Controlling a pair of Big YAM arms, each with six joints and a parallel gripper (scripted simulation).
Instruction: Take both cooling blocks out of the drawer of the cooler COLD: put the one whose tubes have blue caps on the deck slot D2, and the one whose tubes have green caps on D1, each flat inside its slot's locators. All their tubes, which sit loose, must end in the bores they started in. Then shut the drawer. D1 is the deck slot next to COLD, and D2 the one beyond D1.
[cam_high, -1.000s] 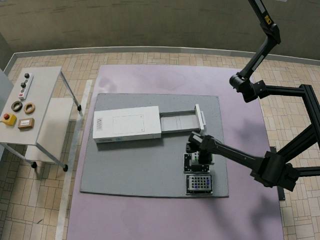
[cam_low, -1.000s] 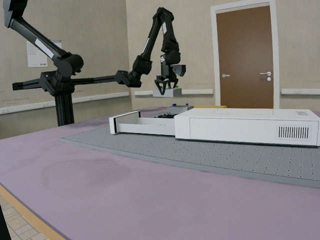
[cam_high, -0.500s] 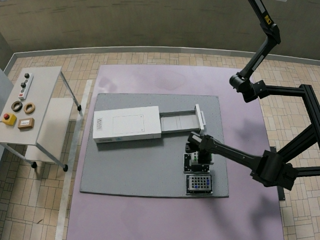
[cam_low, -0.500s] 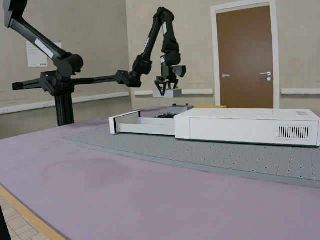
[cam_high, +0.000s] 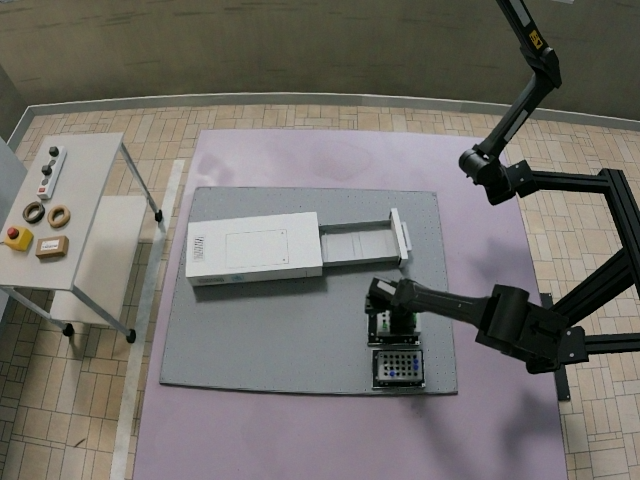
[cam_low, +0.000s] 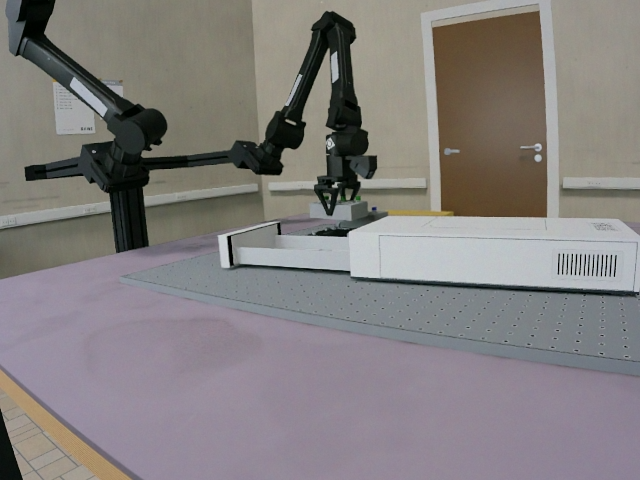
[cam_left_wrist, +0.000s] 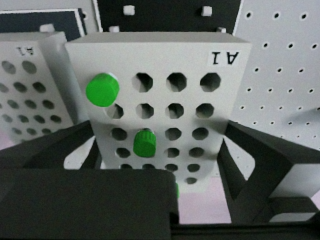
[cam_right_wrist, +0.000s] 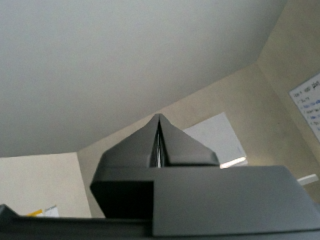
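My left hand is 70 mm above the deck slot D1. From my left hand the other things lie so: white cooler: 260 mm ahead, 290 mm to the right, 30 mm below; then deck slot D2: 130 mm to the left, 70 mm below.
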